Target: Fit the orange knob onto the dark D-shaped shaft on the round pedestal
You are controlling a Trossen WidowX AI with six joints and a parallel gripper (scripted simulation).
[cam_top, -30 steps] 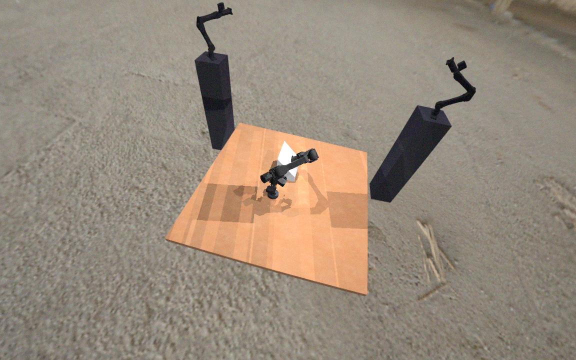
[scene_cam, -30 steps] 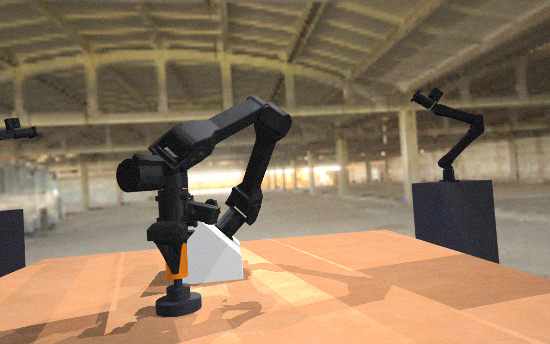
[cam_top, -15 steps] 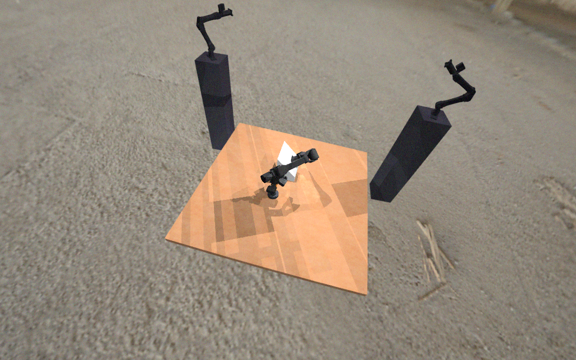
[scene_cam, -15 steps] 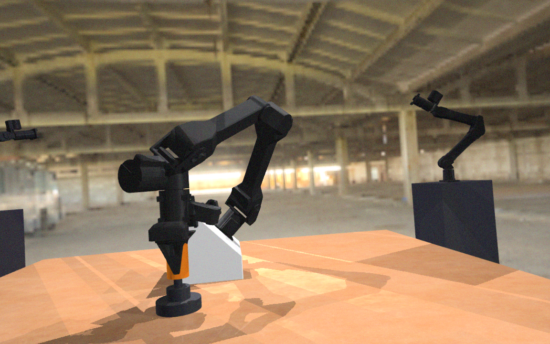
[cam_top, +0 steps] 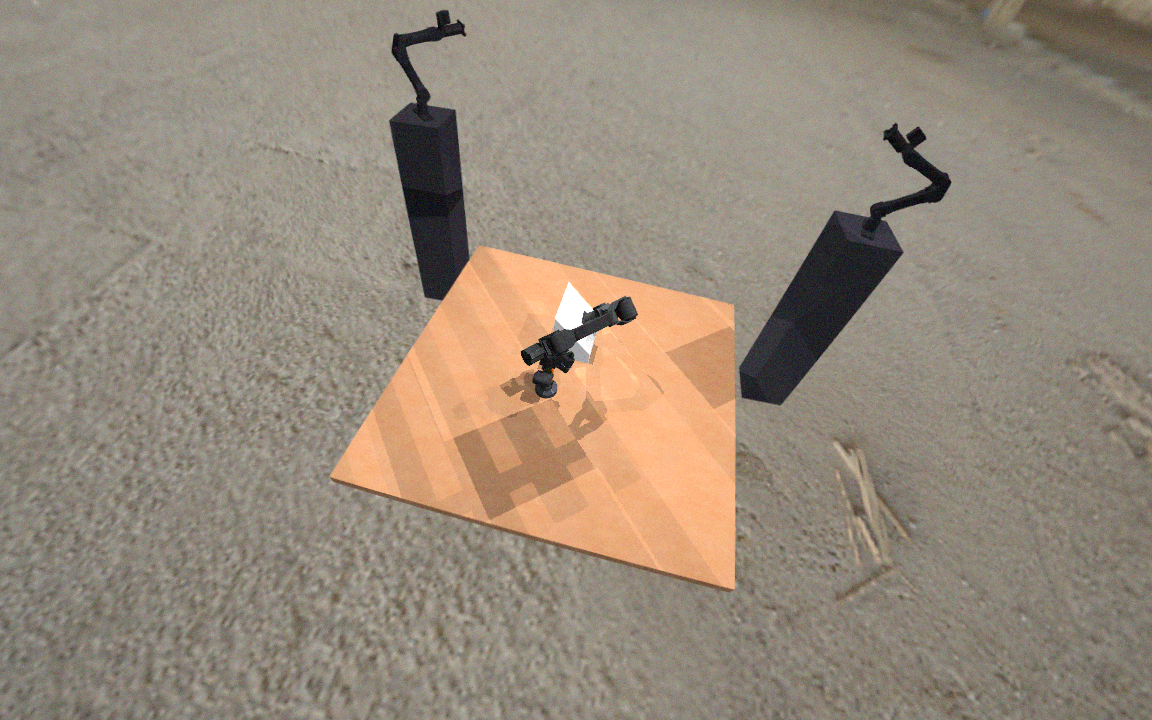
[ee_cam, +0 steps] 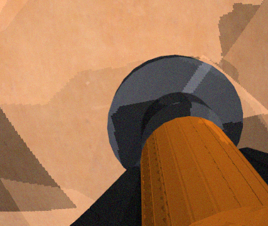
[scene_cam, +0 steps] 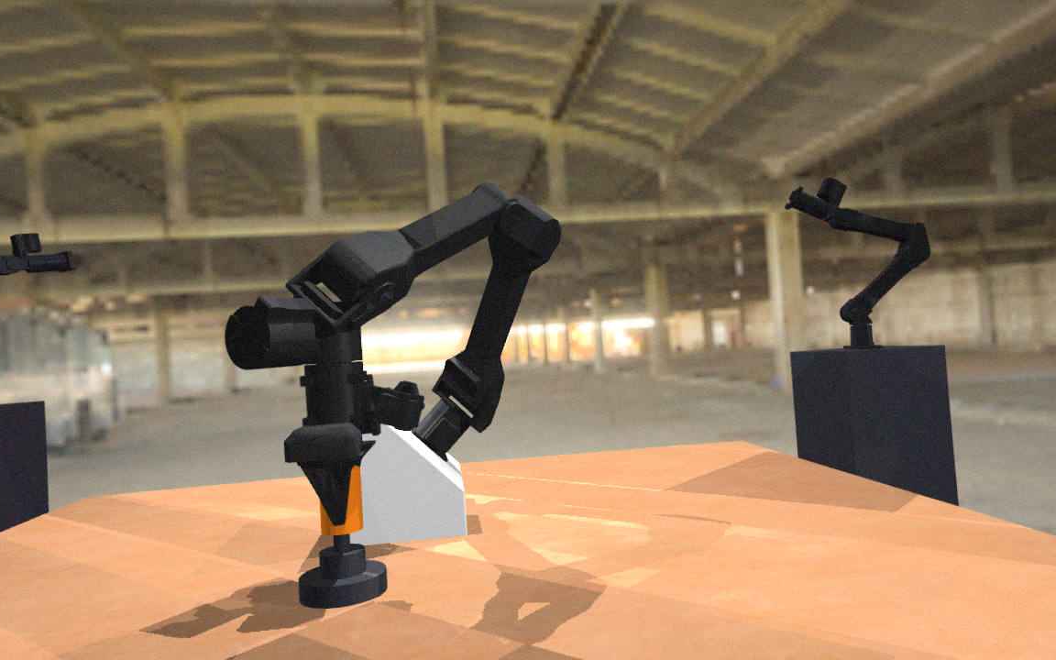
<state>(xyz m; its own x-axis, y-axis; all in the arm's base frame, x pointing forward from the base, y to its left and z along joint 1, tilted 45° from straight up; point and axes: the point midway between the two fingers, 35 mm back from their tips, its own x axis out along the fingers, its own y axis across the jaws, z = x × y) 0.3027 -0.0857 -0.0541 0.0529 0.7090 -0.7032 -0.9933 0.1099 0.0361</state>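
The pedestal lies 40 mm below my gripper tip. From my gripper tip the other things lie so: knob (20 mm above).
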